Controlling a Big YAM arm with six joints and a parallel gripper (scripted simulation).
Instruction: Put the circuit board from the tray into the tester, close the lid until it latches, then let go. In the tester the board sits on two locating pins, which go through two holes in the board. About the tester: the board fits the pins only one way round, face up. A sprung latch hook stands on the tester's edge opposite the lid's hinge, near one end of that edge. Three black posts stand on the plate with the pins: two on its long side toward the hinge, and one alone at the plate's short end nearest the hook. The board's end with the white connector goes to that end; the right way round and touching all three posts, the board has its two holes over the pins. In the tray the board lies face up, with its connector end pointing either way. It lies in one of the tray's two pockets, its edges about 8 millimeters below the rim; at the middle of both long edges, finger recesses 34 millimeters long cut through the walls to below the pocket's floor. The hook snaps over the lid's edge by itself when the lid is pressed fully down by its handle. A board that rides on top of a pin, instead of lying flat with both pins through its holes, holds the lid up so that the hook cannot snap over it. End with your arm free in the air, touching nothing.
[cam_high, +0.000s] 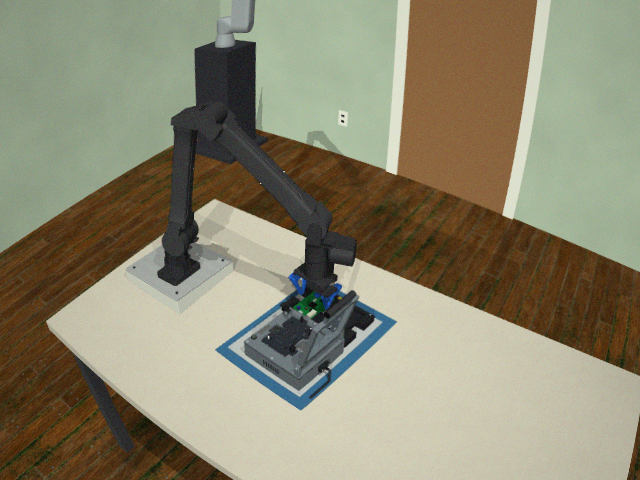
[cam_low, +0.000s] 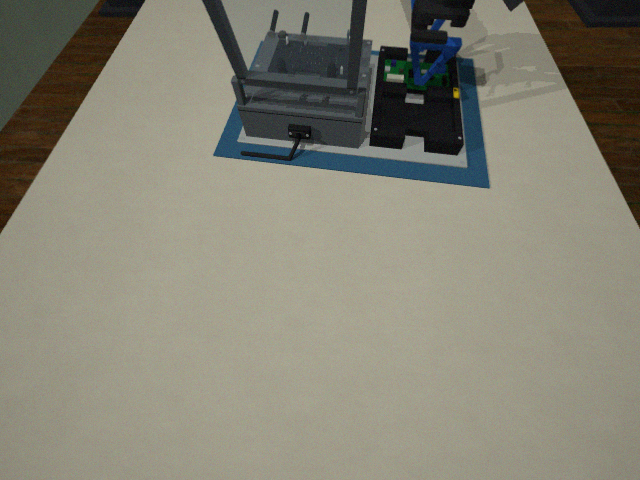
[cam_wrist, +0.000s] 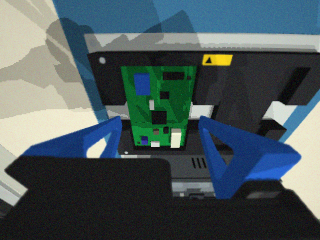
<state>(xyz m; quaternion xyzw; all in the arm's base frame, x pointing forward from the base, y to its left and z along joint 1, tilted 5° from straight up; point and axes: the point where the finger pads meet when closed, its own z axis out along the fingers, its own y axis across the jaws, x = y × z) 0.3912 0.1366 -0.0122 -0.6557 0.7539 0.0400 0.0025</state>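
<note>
Right now my hand is 20 mm above the green circuit board. From my hand the other things lie so: tester lid 190 mm to the right, 160 mm ahead, 140 mm above.
</note>
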